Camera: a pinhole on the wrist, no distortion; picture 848 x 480 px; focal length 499.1 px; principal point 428.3 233.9 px. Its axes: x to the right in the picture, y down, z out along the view. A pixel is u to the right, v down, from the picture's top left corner.
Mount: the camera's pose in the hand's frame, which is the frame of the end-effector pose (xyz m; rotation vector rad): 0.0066 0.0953 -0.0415 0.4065 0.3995 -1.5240
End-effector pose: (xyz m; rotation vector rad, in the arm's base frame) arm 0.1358 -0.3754 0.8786 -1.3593 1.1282 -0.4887
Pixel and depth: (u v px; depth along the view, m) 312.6 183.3 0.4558
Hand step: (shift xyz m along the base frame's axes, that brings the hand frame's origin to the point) 0.3371 0.2338 -0.0200
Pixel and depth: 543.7 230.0 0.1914
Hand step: 0.1012 0.0402 0.0153
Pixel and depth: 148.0 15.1 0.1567
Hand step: 0.0589 0.1434 -0.0885
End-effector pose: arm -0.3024 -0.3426 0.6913 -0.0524 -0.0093 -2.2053
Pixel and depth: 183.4 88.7 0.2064
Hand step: 0.1045 0.0007 0.1842
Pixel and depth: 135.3 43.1 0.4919
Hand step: 0.2109 0.1015 0.5182
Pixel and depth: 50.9 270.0 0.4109
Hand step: 0.1286 -0.1111 0.4682
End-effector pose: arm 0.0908 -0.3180 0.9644 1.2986 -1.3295 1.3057
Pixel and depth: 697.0 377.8 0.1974
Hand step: 0.0934 -0.0771 0.0664
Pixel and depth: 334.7 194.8 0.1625
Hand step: -0.0299 -0.1164 -0.0231
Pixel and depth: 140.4 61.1 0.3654
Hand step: -0.0485 -0.3702 -0.1710
